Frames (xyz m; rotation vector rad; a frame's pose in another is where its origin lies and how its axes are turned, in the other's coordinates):
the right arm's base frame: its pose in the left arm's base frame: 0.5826 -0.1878 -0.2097 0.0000 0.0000 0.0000
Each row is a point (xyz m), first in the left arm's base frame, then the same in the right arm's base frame.
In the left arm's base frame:
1: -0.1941 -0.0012 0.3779
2: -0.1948 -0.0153 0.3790
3: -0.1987 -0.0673 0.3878
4: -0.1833 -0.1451 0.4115
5: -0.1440 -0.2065 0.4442
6: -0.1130 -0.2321 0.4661
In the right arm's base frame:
1: -0.7767 0.1866 0.5876
2: -0.7774 0.1725 0.5887
3: -0.7813 0.1205 0.5975
4: -0.7659 0.0427 0.6212
5: -0.7266 -0.0187 0.6539
6: -0.6956 -0.0443 0.6758

